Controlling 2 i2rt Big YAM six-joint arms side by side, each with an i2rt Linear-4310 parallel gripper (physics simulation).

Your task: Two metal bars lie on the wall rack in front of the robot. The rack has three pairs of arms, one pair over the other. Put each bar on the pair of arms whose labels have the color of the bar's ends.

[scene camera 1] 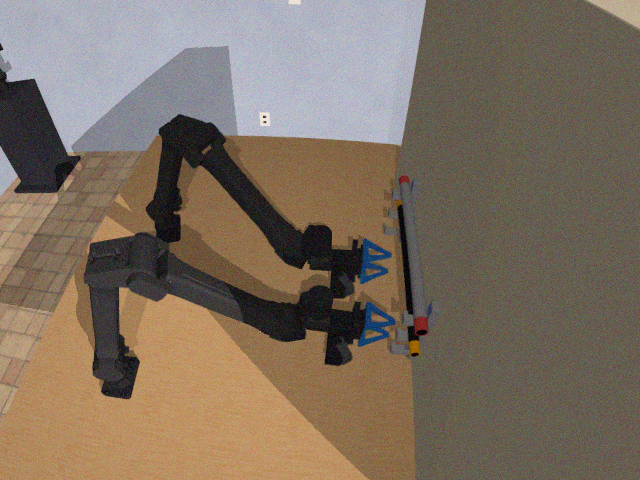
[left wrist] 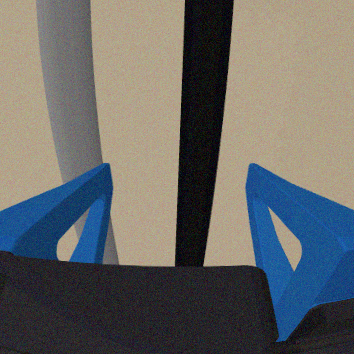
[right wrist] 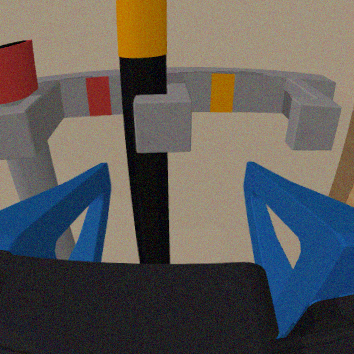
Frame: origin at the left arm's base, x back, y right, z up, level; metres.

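Where they show: left gripper, between the fingertips: (scene camera 1: 389,263) (left wrist: 178,174); right gripper, between the fingertips: (scene camera 1: 392,328) (right wrist: 176,173); left arm's base, origin of its link: (scene camera 1: 169,230); right arm's base, origin of its link: (scene camera 1: 121,377).
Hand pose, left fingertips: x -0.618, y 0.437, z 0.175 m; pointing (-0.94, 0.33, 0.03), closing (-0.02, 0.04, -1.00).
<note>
Things, the pixels of their top centre, and the offset from my left fingertips. "*": a spot on its surface instead. Level surfaces: height alone.
- thick grey bar with red ends, centre of its top: (left wrist: 56,144) (right wrist: 70,308) (scene camera 1: 413,239) dx -0.051, dy +0.001, dz +0.082 m
- wall rack, a spot on its surface: (right wrist: 260,92) * dx +0.002, dy +0.208, dz -0.083 m
- thinner black bar with orange ends, centre of its top: (left wrist: 178,127) (right wrist: 145,302) (scene camera 1: 408,263) dx -0.049, dy +0.014, dz +0.002 m
- red label, a spot on its surface: (right wrist: 99,96) * dx +0.002, dy +0.207, dz +0.016 m
- orange label, a spot on its surface: (right wrist: 222,93) * dx +0.002, dy +0.206, dz -0.058 m
- wooden table top, height of its surface: dz -0.176 m
The thick grey bar with red ends (scene camera 1: 412,248) (left wrist: 67,75) (right wrist: 35,175) lies on the uppermost arms of the wall rack (right wrist: 260,92); its blue label (scene camera 1: 432,310) shows in scene camera 1. The thinner black bar with orange ends (scene camera 1: 406,263) (left wrist: 202,100) (right wrist: 150,200) lies on the middle pair, by the red label (right wrist: 99,96). The lowest arm (right wrist: 312,125), by the orange label (right wrist: 222,93), holds no bar. My left gripper (scene camera 1: 388,262) (left wrist: 178,174) and right gripper (scene camera 1: 391,328) (right wrist: 177,165) are open and empty, a little out from the bars. The right one is near the rack's lower-picture arms.
A wooden table top (scene camera 1: 206,413) lies under both arms. The wall (scene camera 1: 516,258) stands behind the rack. More grey rack arms (scene camera 1: 391,230) show at the bars' upper-picture end. A dark pedestal (scene camera 1: 33,134) stands at the far left of scene camera 1.
</note>
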